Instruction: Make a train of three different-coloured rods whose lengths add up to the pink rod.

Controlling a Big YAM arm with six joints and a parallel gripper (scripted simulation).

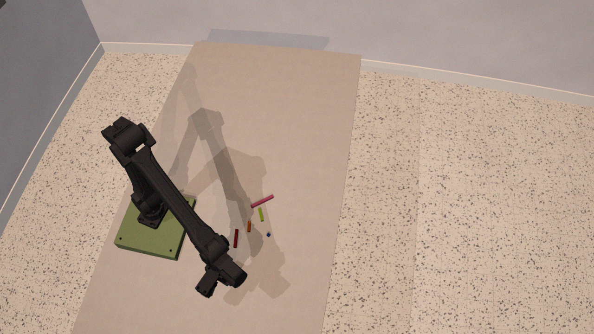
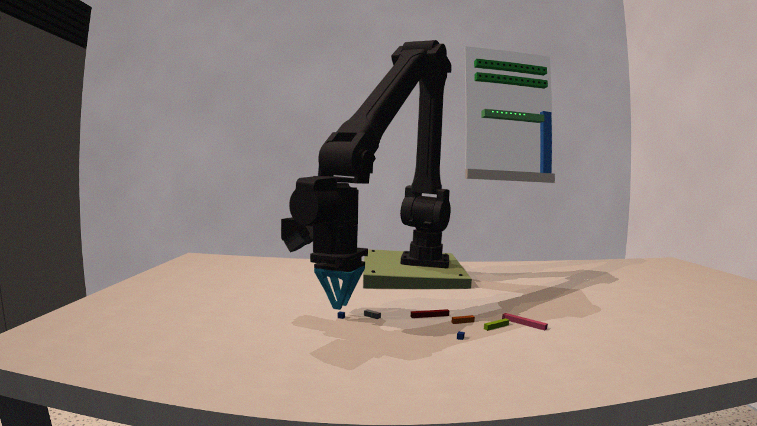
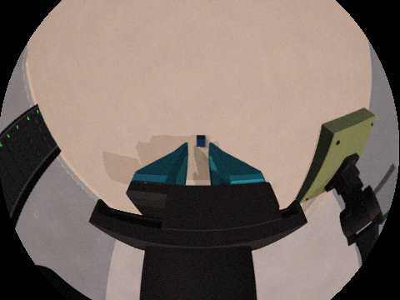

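Right now the grey rod is 20 mm behind my hand, 50 mm to the left of it and 20 mm below it. Round my hand: red rod 40 mm behind, 160 mm to the left, 20 mm below; then lime rod 270 mm to the left, 20 mm below; then orange rod 20 mm behind, 210 mm to the left, 20 mm below.
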